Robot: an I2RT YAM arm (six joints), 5 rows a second.
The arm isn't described. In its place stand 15 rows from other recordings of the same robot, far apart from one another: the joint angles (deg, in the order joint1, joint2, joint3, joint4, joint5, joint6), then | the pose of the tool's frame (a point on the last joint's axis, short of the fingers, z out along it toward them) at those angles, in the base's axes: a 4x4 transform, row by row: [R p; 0 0 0 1], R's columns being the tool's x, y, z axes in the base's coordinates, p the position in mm.
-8.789 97.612 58.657 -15.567 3.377 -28.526 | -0.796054, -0.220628, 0.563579, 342.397; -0.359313, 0.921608, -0.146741, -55.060; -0.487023, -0.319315, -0.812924, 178.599; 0, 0, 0, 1
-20.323 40.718 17.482 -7.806 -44.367 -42.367 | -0.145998, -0.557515, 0.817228, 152.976; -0.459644, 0.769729, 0.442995, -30.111; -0.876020, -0.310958, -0.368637, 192.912; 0, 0, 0, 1
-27.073 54.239 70.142 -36.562 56.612 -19.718 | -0.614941, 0.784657, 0.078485, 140.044; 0.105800, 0.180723, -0.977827, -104.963; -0.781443, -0.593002, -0.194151, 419.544; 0, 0, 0, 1
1.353 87.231 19.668 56.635 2.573 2.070 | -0.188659, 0.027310, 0.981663, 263.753; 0.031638, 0.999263, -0.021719, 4.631; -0.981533, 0.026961, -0.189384, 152.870; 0, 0, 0, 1
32.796 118.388 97.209 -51.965 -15.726 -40.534 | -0.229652, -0.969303, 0.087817, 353.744; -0.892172, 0.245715, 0.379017, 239.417; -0.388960, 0.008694, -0.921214, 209.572; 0, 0, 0, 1
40.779 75.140 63.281 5.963 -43.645 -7.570 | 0.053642, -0.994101, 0.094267, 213.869; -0.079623, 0.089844, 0.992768, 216.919; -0.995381, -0.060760, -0.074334, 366.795; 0, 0, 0, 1
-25.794 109.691 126.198 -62.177 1.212 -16.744 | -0.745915, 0.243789, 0.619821, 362.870; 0.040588, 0.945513, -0.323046, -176.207; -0.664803, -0.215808, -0.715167, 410.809; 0, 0, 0, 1
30.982 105.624 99.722 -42.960 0.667 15.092 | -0.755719, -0.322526, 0.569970, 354.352; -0.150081, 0.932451, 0.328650, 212.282; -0.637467, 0.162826, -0.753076, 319.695; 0, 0, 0, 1
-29.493 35.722 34.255 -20.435 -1.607 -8.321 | -0.389207, 0.417546, 0.821081, 134.361; 0.053941, 0.900166, -0.432194, -74.849; -0.919570, -0.123923, -0.372873, 280.469; 0, 0, 0, 1
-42.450 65.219 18.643 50.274 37.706 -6.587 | -0.065639, 0.983299, 0.169751, 150.058; -0.062955, 0.165698, -0.984165, -166.770; -0.995856, -0.075286, 0.051028, 223.084; 0, 0, 0, 1
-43.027 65.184 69.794 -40.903 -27.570 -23.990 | -0.530376, 0.127532, 0.838115, 182.057; 0.002038, 0.988809, -0.149173, -147.392; -0.847760, -0.077410, -0.524700, 370.140; 0, 0, 0, 1
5.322 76.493 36.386 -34.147 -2.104 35.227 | -0.842018, 0.468959, 0.266616, 213.070; 0.500486, 0.863542, 0.061709, 21.161; -0.201295, 0.185398, -0.961825, 152.794; 0, 0, 0, 1
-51.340 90.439 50.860 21.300 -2.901 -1.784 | -0.219182, 0.743382, 0.631936, 221.994; 0.224205, 0.668727, -0.708898, -274.606; -0.949574, -0.013695, -0.313243, 233.278; 0, 0, 0, 1
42.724 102.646 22.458 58.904 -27.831 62.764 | -0.939655, -0.183748, 0.288591, 192.185; 0.202492, 0.381215, 0.902038, 200.117; -0.275762, 0.906042, -0.321003, 101.617; 0, 0, 0, 1
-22.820 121.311 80.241 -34.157 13.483 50.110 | -0.240155, 0.960857, 0.138127, 373.785; 0.910541, 0.272298, -0.311076, -166.283; -0.336511, 0.051064, -0.940294, 118.299; 0, 0, 0, 1
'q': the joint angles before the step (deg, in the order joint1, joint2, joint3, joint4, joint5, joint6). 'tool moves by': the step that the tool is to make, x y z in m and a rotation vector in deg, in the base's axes. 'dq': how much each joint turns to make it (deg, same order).
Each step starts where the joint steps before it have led.
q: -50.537, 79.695, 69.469, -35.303, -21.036, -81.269
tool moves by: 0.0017, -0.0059, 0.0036, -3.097, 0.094, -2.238
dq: -0.136, 0.471, 0.587, 2.223, 2.928, 0.013
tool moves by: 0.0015, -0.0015, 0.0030, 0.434, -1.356, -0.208
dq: -0.047, 0.260, 0.595, 0.550, -0.780, 1.141
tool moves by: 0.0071, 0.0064, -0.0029, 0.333, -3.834, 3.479
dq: 1.386, -0.658, -2.151, 4.081, -3.648, 1.073
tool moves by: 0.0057, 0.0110, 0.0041, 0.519, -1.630, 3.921
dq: 1.898, -0.899, -0.100, -0.137, -2.555, -0.083
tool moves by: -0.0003, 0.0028, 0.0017, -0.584, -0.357, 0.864
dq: 0.279, -0.563, -0.221, 0.107, -0.372, -0.521
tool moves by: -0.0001, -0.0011, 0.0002, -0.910, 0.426, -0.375
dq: -0.068, 0.091, 0.106, 0.112, 0.820, -0.593
